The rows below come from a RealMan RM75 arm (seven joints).
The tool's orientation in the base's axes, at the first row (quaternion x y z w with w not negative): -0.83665 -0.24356 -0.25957 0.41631
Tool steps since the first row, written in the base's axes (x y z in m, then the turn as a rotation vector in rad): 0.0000 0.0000 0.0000 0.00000 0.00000 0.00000; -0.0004 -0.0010 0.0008 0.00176 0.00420 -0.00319; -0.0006 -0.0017 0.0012 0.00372 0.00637 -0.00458; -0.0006 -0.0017 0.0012 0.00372 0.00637 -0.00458; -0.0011 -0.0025 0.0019 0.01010 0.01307 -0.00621; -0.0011 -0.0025 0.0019 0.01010 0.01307 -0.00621; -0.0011 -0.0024 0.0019 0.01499 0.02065 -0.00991; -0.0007 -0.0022 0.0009 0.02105 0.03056 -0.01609; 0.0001 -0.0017 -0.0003 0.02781 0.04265 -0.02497; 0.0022 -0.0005 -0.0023 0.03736 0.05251 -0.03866; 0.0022 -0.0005 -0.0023 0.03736 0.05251 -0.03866; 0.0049 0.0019 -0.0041 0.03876 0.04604 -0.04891; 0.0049 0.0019 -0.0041 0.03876 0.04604 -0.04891
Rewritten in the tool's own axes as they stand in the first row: 0.0000 0.0000 0.0000 0.00000 0.00000 0.00000; 0.0000 -0.0002 -0.0013 0.00009 0.00067 0.00552; 0.0000 -0.0001 -0.0022 0.00108 0.00153 0.00848; 0.0000 -0.0001 -0.0022 0.00108 0.00153 0.00848; -0.0001 -0.0004 -0.0033 0.00609 0.00285 0.01632; -0.0001 -0.0004 -0.0033 0.00609 0.00285 0.01632; -0.0001 -0.0005 -0.0032 0.00883 0.00396 0.02561; -0.0004 0.0002 -0.0024 0.01131 0.00596 0.03837; -0.0004 0.0011 -0.0012 0.01302 0.00878 0.05449; 0.0001 0.0030 0.0013 0.01331 0.01726 0.07192; 0.0001 0.0030 0.0013 0.01331 0.01726 0.07192; 0.0014 0.0044 0.0048 0.00659 0.02744 0.07223; 0.0014 0.0044 0.0048 0.00659 0.02744 0.07223
